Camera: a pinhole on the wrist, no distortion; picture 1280 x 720 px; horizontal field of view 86.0 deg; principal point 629.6 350.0 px. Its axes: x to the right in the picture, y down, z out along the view. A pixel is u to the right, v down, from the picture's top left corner.
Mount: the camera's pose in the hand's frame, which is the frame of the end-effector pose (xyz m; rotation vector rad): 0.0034 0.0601 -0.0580 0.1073 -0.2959 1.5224
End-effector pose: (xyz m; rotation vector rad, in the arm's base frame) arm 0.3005 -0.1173 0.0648 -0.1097 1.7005 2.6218
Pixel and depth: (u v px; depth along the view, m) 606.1 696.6 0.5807
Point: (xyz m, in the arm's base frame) 0.6406 0.3492 0.1934
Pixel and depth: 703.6 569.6 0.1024
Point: 0.3376 -0.0994 0.1260
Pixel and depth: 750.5 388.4 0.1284
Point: 0.3135 -0.0731 0.1401
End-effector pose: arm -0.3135 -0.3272 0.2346 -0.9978 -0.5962 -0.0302
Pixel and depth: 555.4 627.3 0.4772
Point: -0.7178 -0.1526 0.3375
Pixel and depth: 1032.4 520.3 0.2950
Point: -0.4735 -0.0570 0.1667
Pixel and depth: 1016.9 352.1 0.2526
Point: -0.3973 -0.0831 0.2054
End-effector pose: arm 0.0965 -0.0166 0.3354 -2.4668 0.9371 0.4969
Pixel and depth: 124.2 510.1 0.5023
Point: 0.2030 0.5248 0.2777
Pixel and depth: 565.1 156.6 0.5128
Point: 0.1656 0.2535 -0.0339
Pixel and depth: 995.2 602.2 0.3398
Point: -0.1734 0.1217 0.1170
